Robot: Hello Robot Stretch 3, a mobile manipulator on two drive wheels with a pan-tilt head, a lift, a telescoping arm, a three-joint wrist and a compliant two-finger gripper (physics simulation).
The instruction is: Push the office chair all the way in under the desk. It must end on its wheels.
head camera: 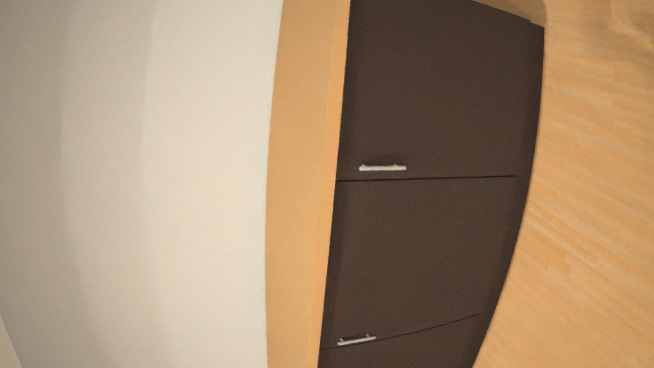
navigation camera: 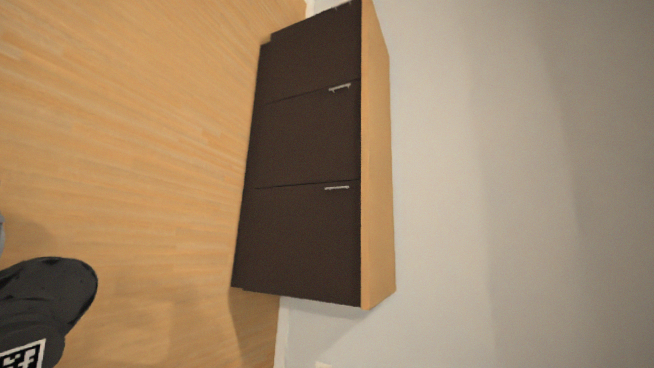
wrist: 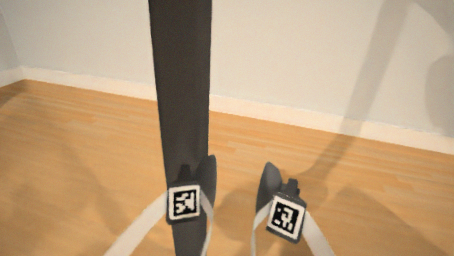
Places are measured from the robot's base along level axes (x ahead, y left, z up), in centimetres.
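Pixels of known places: gripper, fingertip midpoint: (wrist: 238,176).
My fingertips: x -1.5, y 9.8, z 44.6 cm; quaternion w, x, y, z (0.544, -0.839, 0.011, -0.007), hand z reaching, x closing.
Behind a point stands the place of what it marks.
My gripper (wrist: 238,176) @(x -1.5, y 9.8, z 44.6 cm) is open in the wrist view, with a gap between its two fingers and floor visible behind. A dark upright post (wrist: 184,75) stands behind the left finger and reaches the top of the view. The office chair and the desk do not show in the head, navigation or wrist view.
A wide cabinet (head camera: 435,100) @(x -117.0, y -0.2, z 57.4 cm) (navigation camera: 307,140) @(x -123.8, y -50.5, z 52.9 cm) with dark brown fronts, metal handles and a light wood top stands against a pale wall (head camera: 210,150) @(x -182.9, y -22.7, z 113.7 cm) (navigation camera: 450,175) @(x -184.1, y -30.7, z 128.3 cm). A dark part of the robot with a marker (navigation camera: 55,287) shows at the lower left of the navigation view. Shadows lie on the wood floor (wrist: 115,145) @(x -52.2, y 67.0, z 0.1 cm).
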